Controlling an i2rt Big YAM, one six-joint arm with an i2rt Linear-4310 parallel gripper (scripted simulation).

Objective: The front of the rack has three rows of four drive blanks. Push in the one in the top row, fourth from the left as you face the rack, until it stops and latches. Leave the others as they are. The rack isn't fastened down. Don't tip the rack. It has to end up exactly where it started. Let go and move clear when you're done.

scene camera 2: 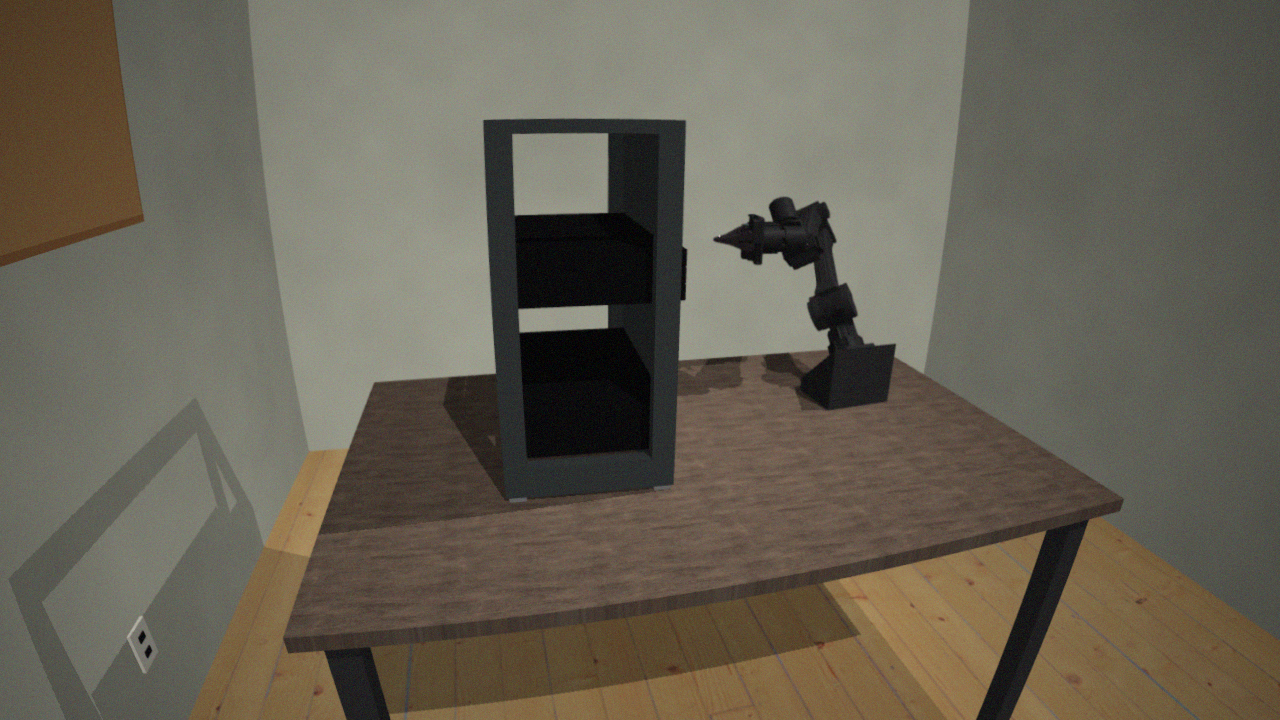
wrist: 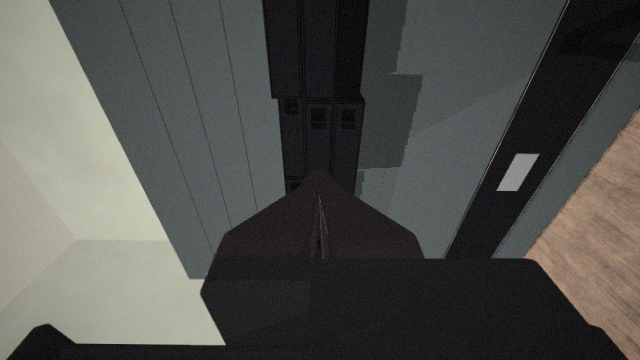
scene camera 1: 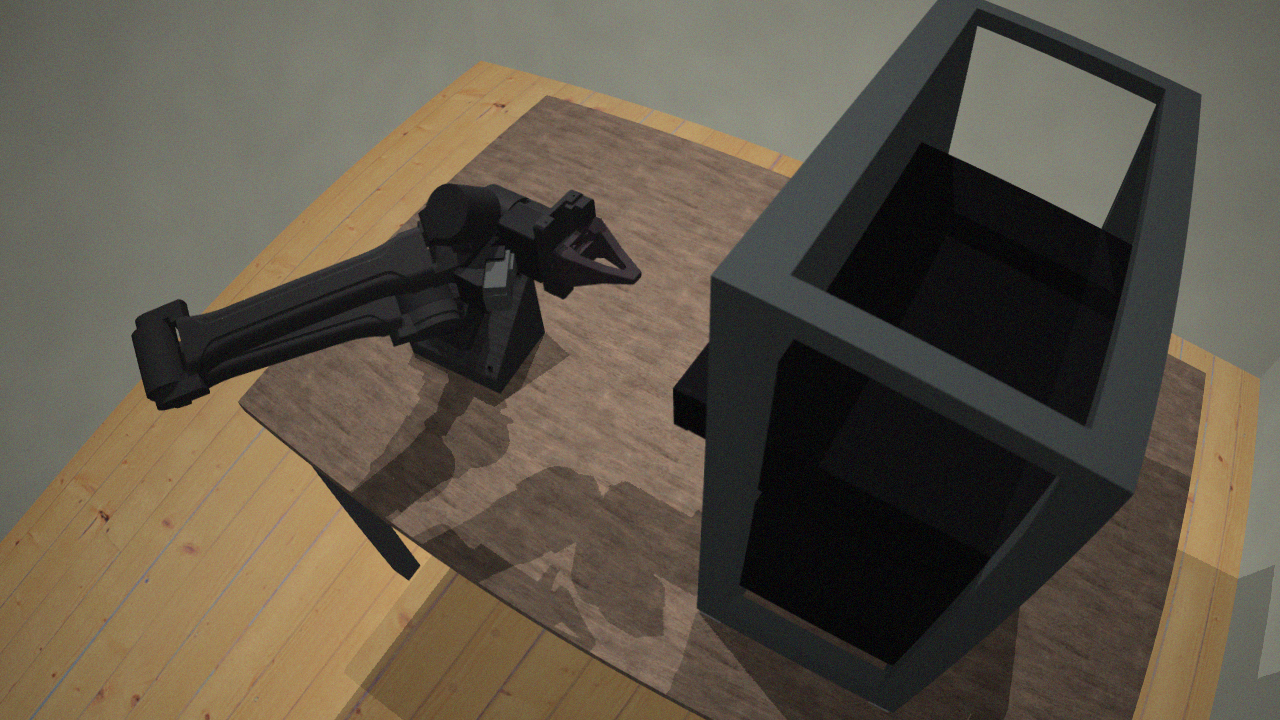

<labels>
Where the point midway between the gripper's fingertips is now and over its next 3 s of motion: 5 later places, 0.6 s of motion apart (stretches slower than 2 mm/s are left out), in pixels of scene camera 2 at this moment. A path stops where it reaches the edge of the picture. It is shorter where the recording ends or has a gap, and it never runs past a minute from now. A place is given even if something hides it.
My gripper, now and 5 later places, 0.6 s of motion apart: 714,239; 686,219; 658,222; 651,221; 648,221; 639,221
</labels>
